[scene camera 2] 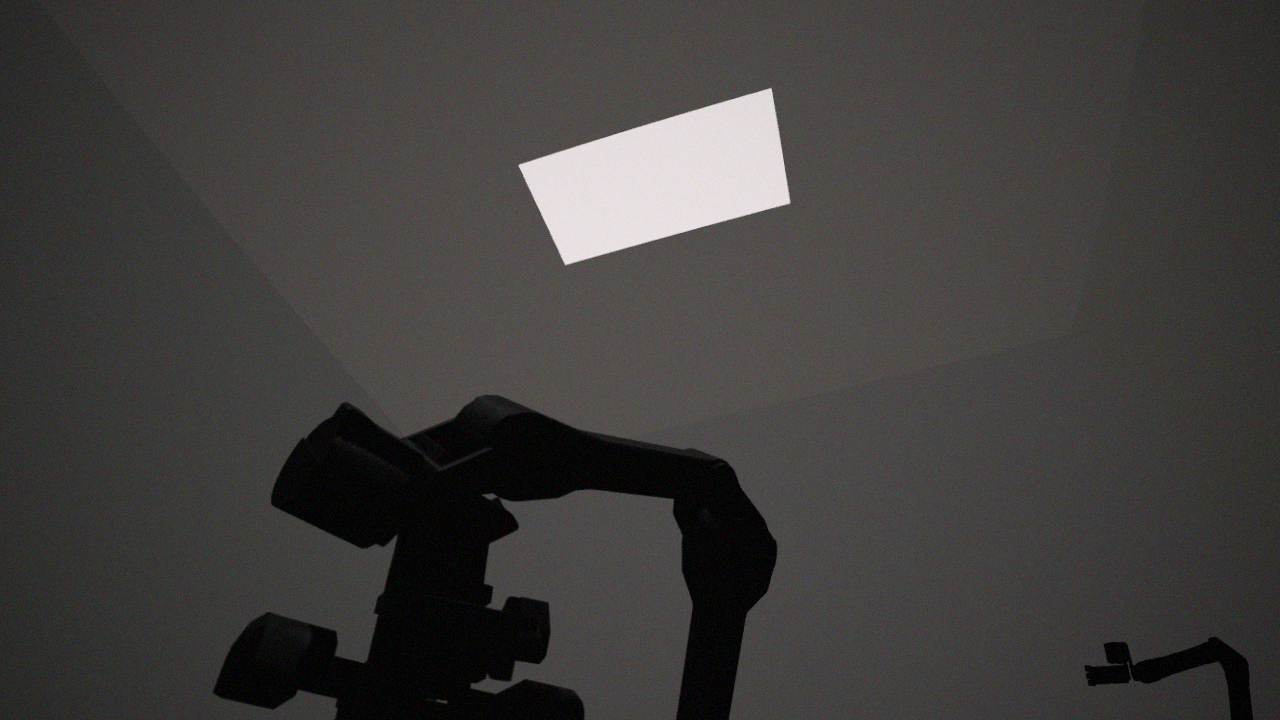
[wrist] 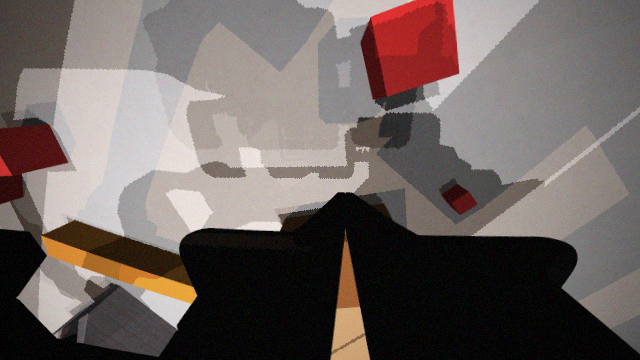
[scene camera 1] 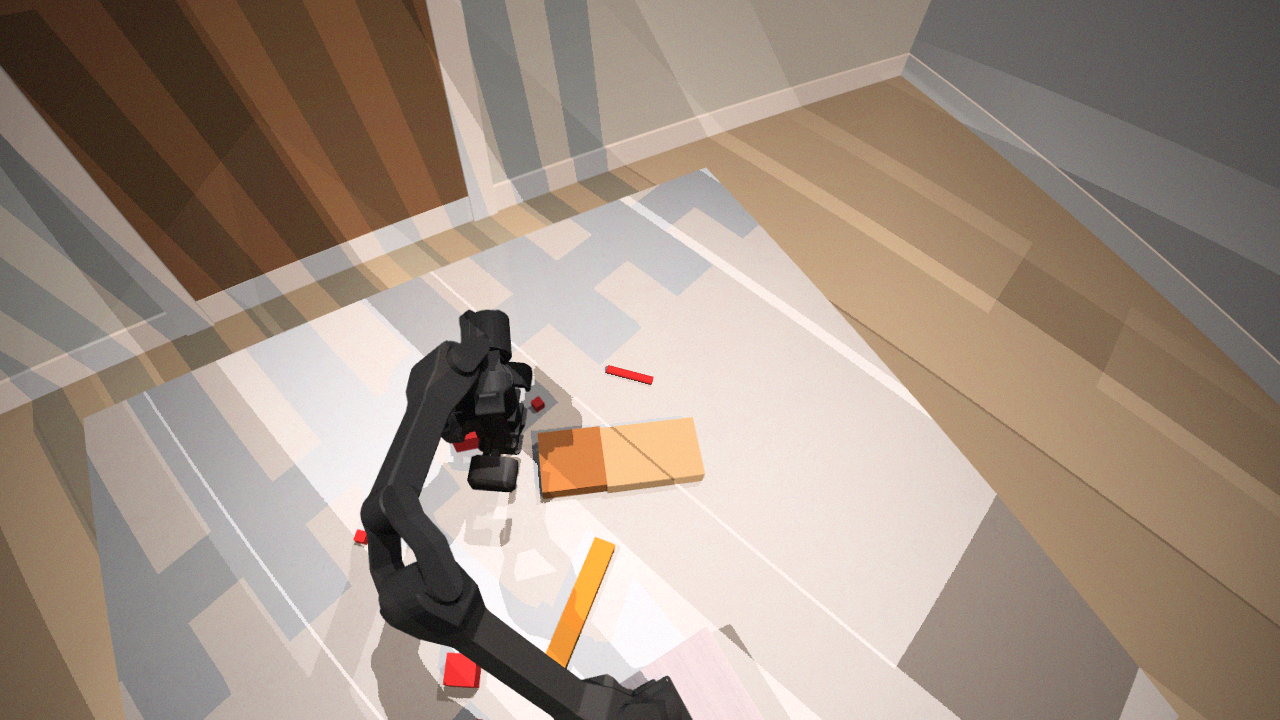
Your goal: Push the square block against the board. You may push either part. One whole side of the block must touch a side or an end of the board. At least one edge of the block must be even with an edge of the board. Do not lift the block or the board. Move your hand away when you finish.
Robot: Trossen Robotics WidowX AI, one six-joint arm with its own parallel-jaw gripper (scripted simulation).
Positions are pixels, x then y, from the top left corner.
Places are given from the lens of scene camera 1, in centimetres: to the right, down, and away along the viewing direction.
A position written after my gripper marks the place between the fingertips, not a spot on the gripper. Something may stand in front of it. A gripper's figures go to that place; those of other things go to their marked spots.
my gripper [scene camera 1: 509,448]: -20, 13, 90
square orange block [scene camera 1: 571,461]: -10, 16, 93
long orange bar [scene camera 1: 571,623]: -9, 36, 80
